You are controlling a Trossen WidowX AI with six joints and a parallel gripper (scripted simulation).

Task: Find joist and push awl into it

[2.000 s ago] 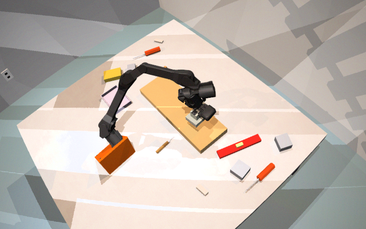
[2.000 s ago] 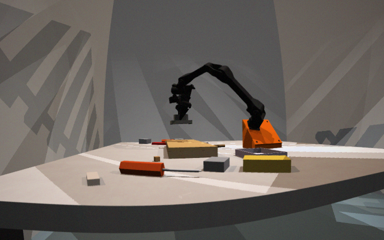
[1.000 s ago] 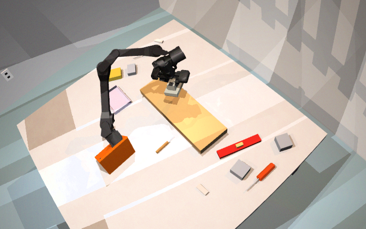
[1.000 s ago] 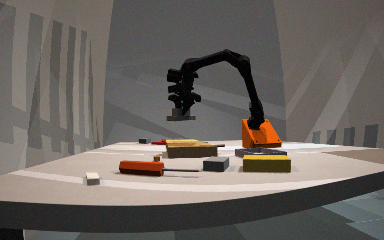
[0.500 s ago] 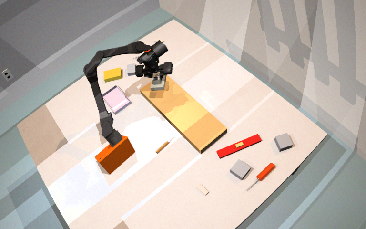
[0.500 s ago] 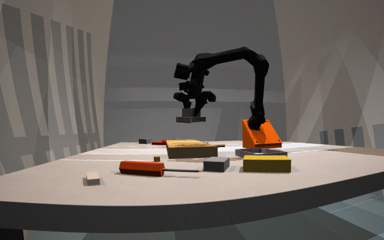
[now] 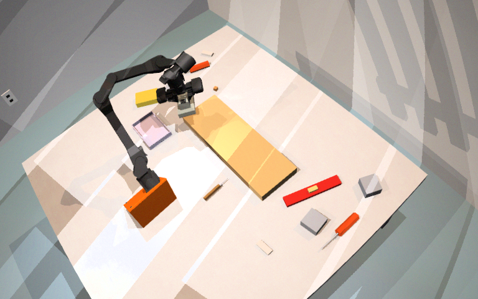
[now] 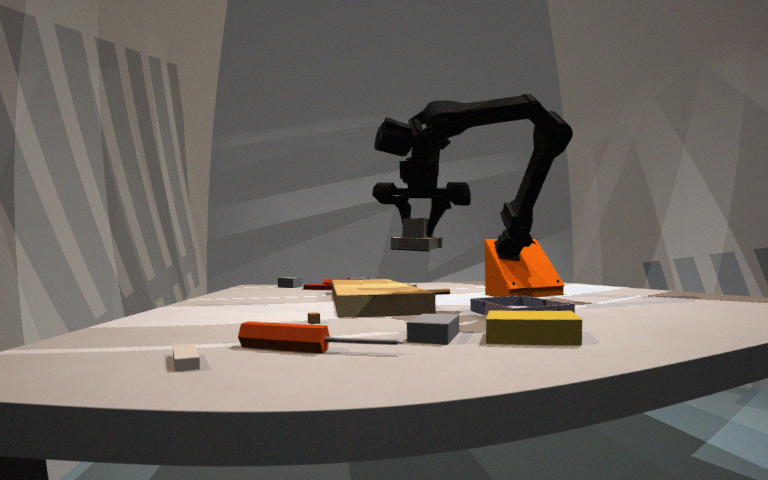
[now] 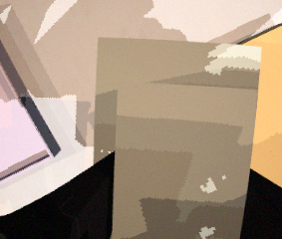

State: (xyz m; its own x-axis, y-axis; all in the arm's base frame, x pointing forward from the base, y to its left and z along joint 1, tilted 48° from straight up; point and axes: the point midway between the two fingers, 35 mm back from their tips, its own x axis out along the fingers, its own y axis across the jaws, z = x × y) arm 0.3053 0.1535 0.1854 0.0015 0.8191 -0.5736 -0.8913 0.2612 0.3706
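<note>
Now: gripper tip 20 mm to the left of the stud finder, 20 mm below it and 10 mm past it. Round my gripper tip: yellow block (260 mm to the left, 130 mm below, 90 mm behind); then tray (170 mm behind, 130 mm below, 80 mm to the left); then awl (340 mm to the right, 140 mm below, 100 mm behind).
</note>
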